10 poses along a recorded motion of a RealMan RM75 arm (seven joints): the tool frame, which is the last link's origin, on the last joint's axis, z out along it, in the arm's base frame.
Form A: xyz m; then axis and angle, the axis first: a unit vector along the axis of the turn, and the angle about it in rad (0 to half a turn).
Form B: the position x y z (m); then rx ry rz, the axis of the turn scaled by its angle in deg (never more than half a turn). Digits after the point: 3 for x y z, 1 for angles.
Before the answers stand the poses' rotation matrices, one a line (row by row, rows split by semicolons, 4 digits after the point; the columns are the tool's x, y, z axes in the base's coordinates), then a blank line. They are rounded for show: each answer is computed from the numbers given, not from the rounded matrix.
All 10 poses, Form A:
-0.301, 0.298, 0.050, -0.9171, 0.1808, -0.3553, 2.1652
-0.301, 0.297, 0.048, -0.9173, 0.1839, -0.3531, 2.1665
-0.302, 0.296, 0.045, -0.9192, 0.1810, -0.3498, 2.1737
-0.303, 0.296, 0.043, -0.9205, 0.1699, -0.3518, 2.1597
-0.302, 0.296, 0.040, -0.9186, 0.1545, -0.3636, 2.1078
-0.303, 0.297, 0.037, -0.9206, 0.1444, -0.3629, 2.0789
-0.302, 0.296, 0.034, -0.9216, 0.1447, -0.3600, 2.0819
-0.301, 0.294, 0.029, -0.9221, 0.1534, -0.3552, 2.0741
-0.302, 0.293, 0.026, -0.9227, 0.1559, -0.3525, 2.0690
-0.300, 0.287, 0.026, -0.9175, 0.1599, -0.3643, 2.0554
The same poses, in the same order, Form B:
0.7521 0.0357 0.6581; -0.5530 -0.5090 0.6596; 0.3585 -0.8600 -0.3631
0.7526 0.0289 0.6579; -0.5556 -0.5083 0.6579; 0.3534 -0.8607 -0.3664
0.7569 0.0274 0.6529; -0.5488 -0.5157 0.6579; 0.3547 -0.8563 -0.3753
0.7626 0.0493 0.6450; -0.5358 -0.5105 0.6725; 0.3624 -0.8584 -0.3629
0.7641 0.0979 0.6377; -0.5270 -0.4755 0.7044; 0.3722 -0.8743 -0.3117
0.7732 0.1194 0.6228; -0.5146 -0.4555 0.7264; 0.3704 -0.8822 -0.2908
0.7758 0.1154 0.6203; -0.5126 -0.4580 0.7263; 0.3679 -0.8815 -0.2961
0.7781 0.1015 0.6199; -0.5208 -0.4474 0.7270; 0.3511 -0.8885 -0.2953
0.7804 0.0971 0.6177; -0.5223 -0.4419 0.7293; 0.3437 -0.8918 -0.2942
0.7680 0.1073 0.6314; -0.5374 -0.4284 0.7264; 0.3484 -0.8972 -0.2713

-0.301, 0.298, 0.050, -113.8, 22.4, -44.1
-0.301, 0.297, 0.048, -113.9, 22.8, -43.8
-0.302, 0.296, 0.045, -114.5, 22.5, -43.6
-0.303, 0.296, 0.043, -113.9, 21.0, -43.5
-0.302, 0.296, 0.040, -110.9, 18.7, -43.9
-0.303, 0.297, 0.037, -109.7, 17.2, -43.2
-0.302, 0.296, 0.034, -109.9, 17.3, -42.9
-0.301, 0.294, 0.029, -109.6, 18.2, -42.2
-0.302, 0.293, 0.026, -109.4, 18.5, -41.8
-0.300, 0.287, 0.026, -108.0, 18.8, -42.9

